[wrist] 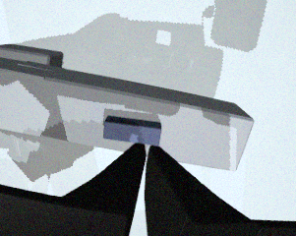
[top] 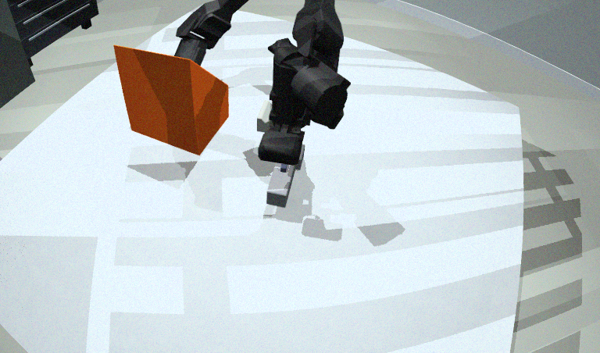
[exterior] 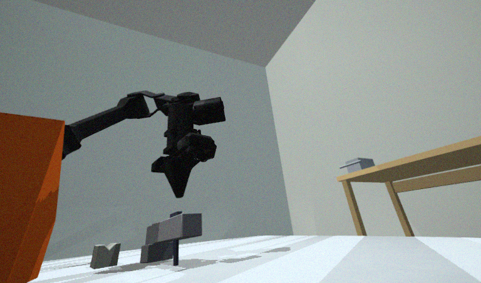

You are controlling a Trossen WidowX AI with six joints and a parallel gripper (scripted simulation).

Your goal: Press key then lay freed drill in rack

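The blue key lies 50 mm below my gripper tip. The rest, counted from my gripper tip: rack: 160 mm to the left, 140 mm behind, 90 mm below; drill: 60 mm to the left, 60 mm below, 30 mm behind; housing: 70 mm below, 30 mm to the left, 10 mm behind.
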